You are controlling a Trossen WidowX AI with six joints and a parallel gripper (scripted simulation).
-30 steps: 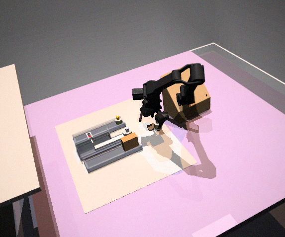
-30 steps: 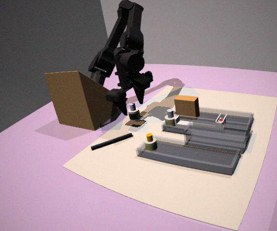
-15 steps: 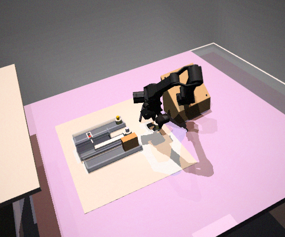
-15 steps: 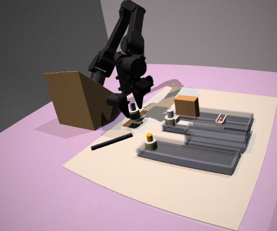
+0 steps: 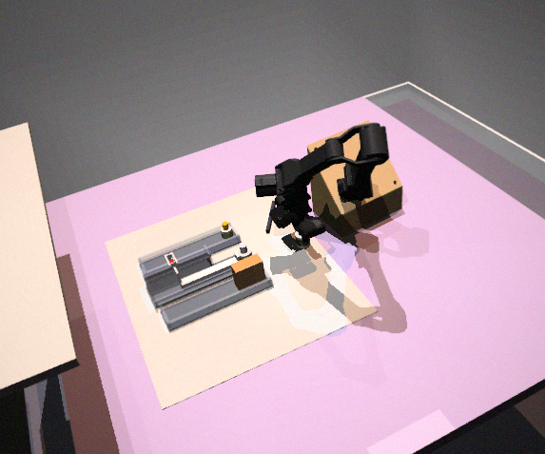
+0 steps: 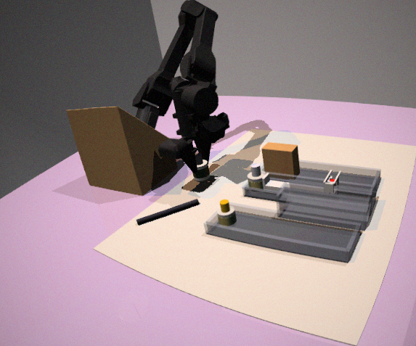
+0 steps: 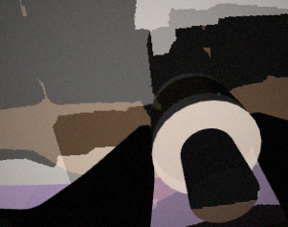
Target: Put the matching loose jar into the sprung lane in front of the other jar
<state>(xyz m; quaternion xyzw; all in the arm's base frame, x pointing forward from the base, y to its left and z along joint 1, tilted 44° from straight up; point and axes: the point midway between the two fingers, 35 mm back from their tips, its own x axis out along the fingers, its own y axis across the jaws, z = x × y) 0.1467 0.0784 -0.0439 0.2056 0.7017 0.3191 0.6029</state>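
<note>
Right now my gripper tip is 180 mm short of the brown block, 80 mm to the right of it and 10 mm below it. From my gripper tip the other things lie so: sprung lane (320 mm ahead, 10 mm below); black rod (40 mm ahead, 150 mm to the right, 20 mm below); red mark (350 mm ahead, 10 mm to the right, 40 mm above).
</note>
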